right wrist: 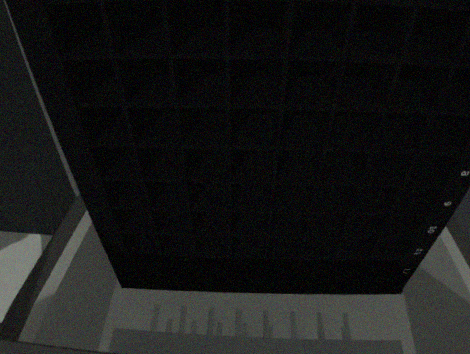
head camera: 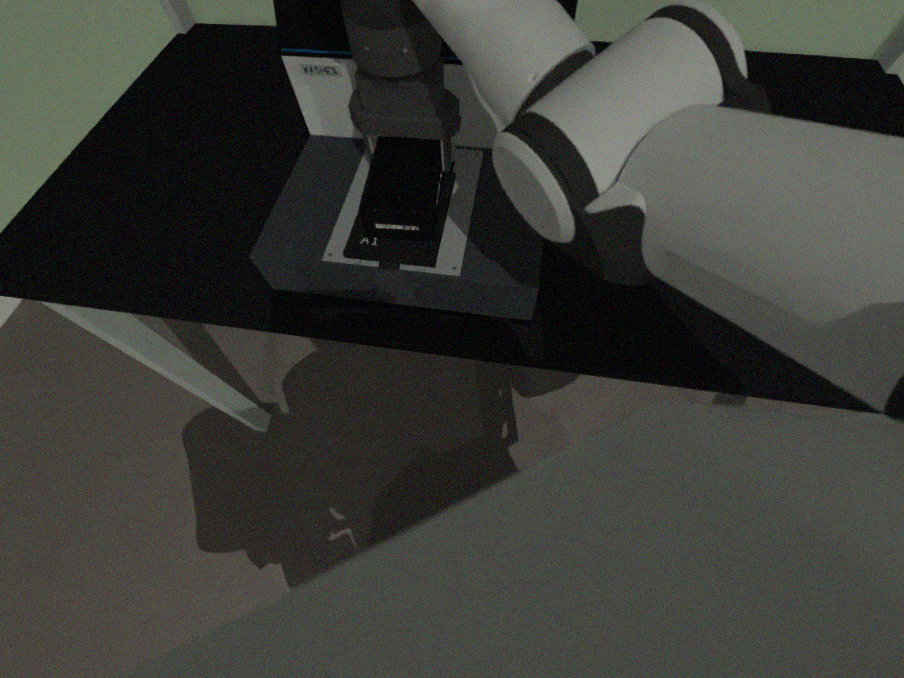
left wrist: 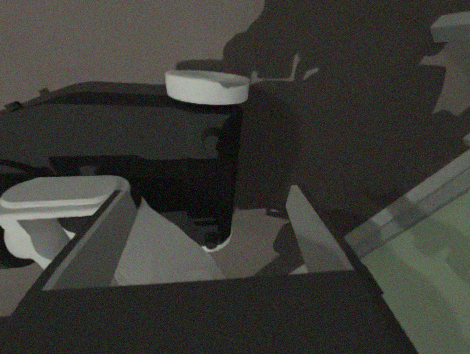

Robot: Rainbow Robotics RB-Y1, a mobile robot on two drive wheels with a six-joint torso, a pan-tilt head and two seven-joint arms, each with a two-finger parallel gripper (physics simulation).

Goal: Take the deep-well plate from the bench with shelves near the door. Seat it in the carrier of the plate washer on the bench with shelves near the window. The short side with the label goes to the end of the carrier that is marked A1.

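Frame: origin at the robot's base, x ahead, y left, z up, level; centimetres.
Where they show: left gripper, fingertip midpoint: [left wrist: 213, 198]; right gripper, fingertip midpoint: [right wrist: 263, 191] [head camera: 411, 163].
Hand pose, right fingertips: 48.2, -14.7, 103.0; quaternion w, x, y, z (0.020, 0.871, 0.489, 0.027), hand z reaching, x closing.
Note:
Things, the pixels of their top centre, and the offset from my right fingertips, as dx, dy, dz. "*": a spot on its surface instead. Level surfaces: height alone.
- black deep-well plate, top centre: [right wrist: 282, 122] [head camera: 402, 171] -4.0, +2.3, +2.6
- dark carrier, surface spot: [head camera: 397, 253] * -11.3, +6.5, -2.0
- plate washer, surface spot: [head camera: 321, 91] * +14.9, +6.8, +3.3
- washer's grey base, surface spot: [head camera: 292, 197] * +5.2, +15.7, -3.5
- black bench, surface height: dz -11.5
- dark upright peg, surface spot: [head camera: 447, 186] * -3.8, -3.3, -2.0
The black deep-well plate [head camera: 403, 178] [right wrist: 260, 165] is over the dark carrier [head camera: 397, 253] of the plate washer [head camera: 321, 91]. Its short side with the pale label faces the front end marked A1. The carrier shows in front of the plate; whether the plate rests fully down in it is hard to tell in the dark. My right gripper [head camera: 407, 154] [right wrist: 263, 191] is shut on the plate across its width, near the washer end. Small numbers run along the plate's right edge in the right wrist view. My left gripper [left wrist: 213, 198] is wide open and empty.
The washer's grey base [head camera: 292, 197] surrounds the carrier on the black bench [head camera: 138, 167]. A dark upright peg [head camera: 447, 186] stands at the plate's right. My right arm crosses above the bench at the right. The robot's dark base [left wrist: 150, 130] shows in the left wrist view.

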